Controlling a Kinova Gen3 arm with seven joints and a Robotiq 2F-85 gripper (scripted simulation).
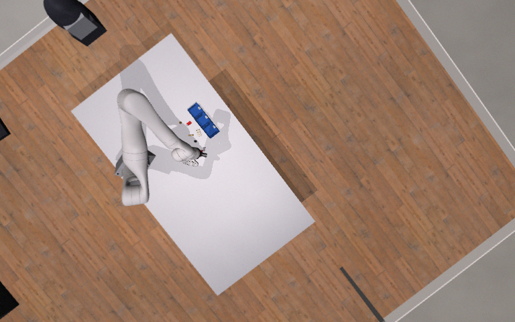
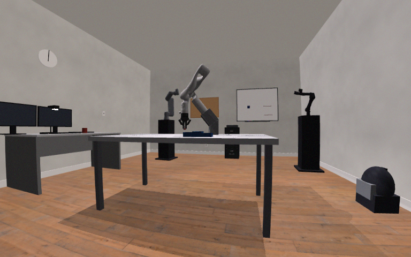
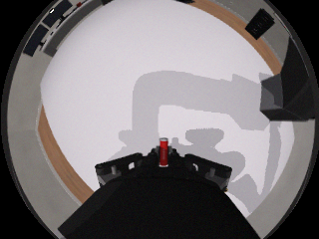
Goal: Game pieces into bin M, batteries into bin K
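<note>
My hand is 190 mm to the right of the bin, 130 mm short of it and 60 mm above it. Round my hand: red cylinder: 20 mm below; white tile: 150 mm to the left, 80 mm below, 50 mm ahead; black piece: 110 mm to the left, 80 mm below.
</note>
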